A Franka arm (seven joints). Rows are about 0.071 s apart.
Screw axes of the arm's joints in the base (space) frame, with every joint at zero. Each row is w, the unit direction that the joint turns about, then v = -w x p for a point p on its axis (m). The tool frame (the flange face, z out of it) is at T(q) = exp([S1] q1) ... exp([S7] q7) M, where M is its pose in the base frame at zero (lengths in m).
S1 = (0, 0, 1, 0.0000, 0.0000, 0.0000)
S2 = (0, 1, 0, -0.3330, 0.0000, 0.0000)
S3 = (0, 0, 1, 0.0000, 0.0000, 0.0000)
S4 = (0, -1, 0, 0.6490, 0.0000, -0.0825)
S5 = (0, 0, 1, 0.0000, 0.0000, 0.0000)
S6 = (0, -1, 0, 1.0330, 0.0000, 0.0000)
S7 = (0, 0, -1, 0.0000, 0.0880, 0.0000)
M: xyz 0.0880 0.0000 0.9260 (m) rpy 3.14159 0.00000 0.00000 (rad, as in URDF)
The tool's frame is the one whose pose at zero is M.
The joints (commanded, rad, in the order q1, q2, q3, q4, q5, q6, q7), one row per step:
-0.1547 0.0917 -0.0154 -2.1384 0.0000 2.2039 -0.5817
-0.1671 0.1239 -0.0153 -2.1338 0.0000 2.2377 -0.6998
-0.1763 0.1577 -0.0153 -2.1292 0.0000 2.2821 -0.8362
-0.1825 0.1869 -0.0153 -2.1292 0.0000 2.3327 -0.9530
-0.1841 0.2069 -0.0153 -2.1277 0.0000 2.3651 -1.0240
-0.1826 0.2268 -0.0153 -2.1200 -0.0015 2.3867 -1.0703
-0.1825 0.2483 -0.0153 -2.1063 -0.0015 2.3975 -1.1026
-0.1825 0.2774 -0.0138 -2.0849 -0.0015 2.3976 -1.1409
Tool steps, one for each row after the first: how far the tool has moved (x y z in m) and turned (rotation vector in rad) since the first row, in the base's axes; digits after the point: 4 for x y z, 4 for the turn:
0.0044 -0.0077 -0.0129 0.0012 -0.0063 0.1058
0.0098 -0.0139 -0.0260 -0.0008 -0.0210 0.2331
0.0143 -0.0184 -0.0380 -0.0072 -0.0409 0.3439
0.0176 -0.0199 -0.0458 -0.0127 -0.0533 0.4135
0.0219 -0.0199 -0.0520 -0.0178 -0.0611 0.4625
0.0267 -0.0208 -0.0576 -0.0195 -0.0633 0.4950
0.0326 -0.0211 -0.0655 -0.0163 -0.0561 0.5348

